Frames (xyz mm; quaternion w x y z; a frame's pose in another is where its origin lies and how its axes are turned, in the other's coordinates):
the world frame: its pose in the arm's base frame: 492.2 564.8 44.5 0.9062 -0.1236 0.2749 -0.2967
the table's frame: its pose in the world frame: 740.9 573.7 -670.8 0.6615 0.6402 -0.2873 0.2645
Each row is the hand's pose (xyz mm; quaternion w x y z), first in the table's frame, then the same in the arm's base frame.
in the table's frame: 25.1 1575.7 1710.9 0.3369 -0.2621 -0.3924 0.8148
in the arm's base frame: -42.4 11.1 1031.4 0.3956 -0.2856 -0.7779 0.3960
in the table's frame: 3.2 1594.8 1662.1 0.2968 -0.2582 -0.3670 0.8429
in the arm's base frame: -38.9 66.8 1020.9 0.3689 -0.3060 -0.7613 0.4367
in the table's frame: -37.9 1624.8 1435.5 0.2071 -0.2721 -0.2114 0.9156
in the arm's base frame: 34.0 271.9 939.9 0.3444 -0.3633 -0.6440 0.5785
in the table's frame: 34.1 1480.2 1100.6 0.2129 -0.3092 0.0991 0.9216
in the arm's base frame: 269.9 426.8 697.8 0.4410 -0.3627 -0.3851 0.7250
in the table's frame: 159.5 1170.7 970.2 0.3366 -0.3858 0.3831 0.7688
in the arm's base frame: 463.4 320.2 415.5 0.6338 -0.3031 -0.0952 0.7053
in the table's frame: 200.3 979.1 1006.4 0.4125 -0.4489 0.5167 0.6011
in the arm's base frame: 494.0 178.9 278.4 0.7431 -0.2664 0.0863 0.6077
